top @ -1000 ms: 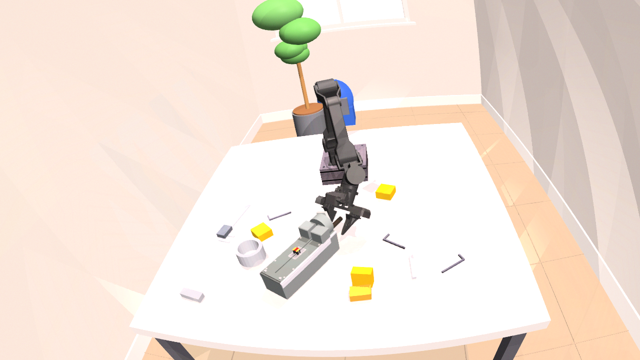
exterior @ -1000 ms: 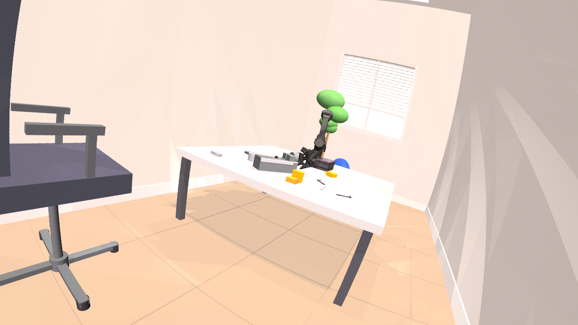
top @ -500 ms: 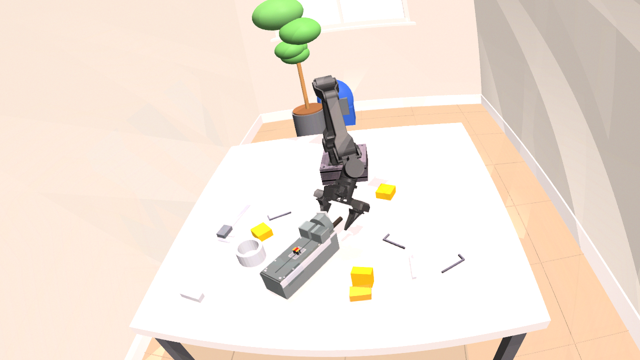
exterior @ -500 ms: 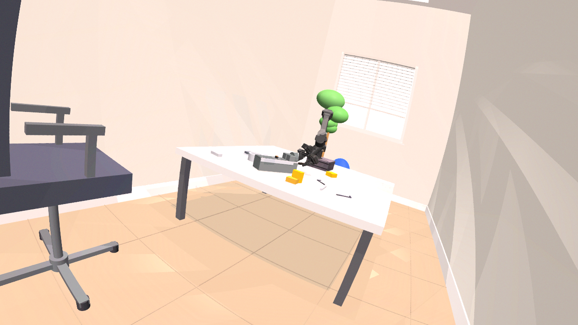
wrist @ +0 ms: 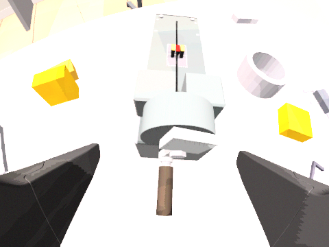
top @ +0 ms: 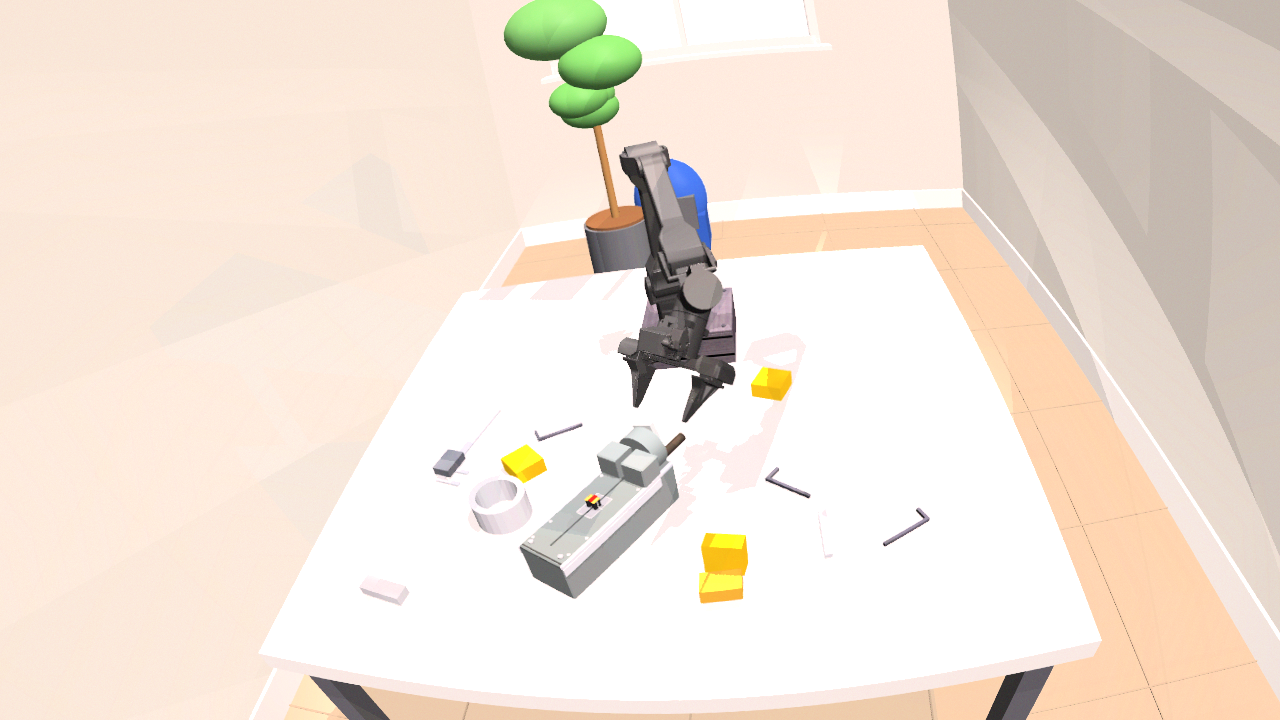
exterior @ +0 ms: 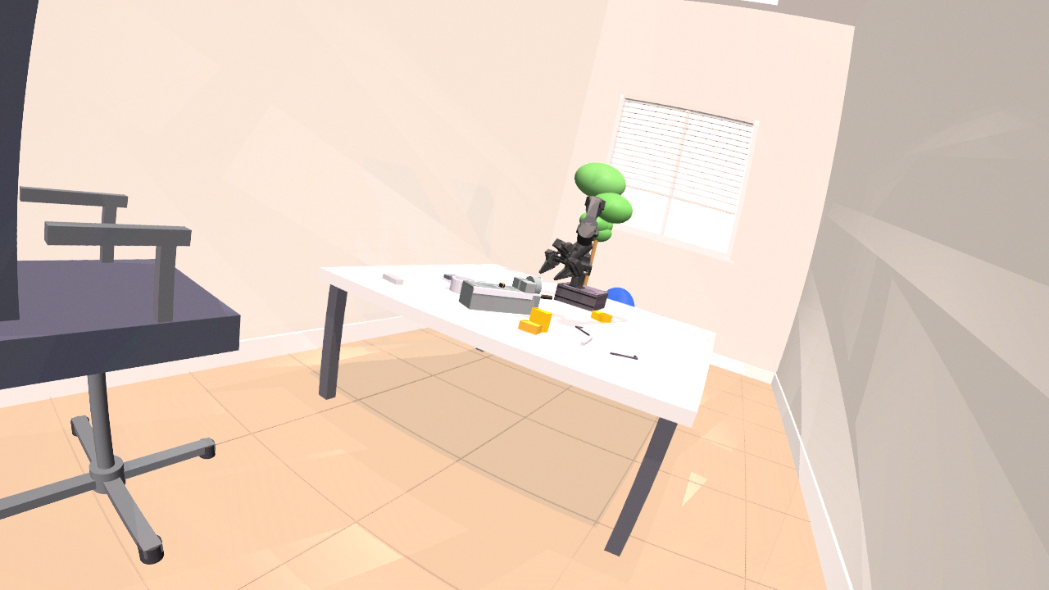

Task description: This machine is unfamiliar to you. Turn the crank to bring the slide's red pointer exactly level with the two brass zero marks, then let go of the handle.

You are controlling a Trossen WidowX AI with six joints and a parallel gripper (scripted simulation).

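My gripper tip is now 20 mm past the brown crank handle, 10 mm to the right of it and 70 mm above it. The rest, counted from my gripper tip: red pointer: 140 mm ahead, 80 mm to the right, 50 mm below.
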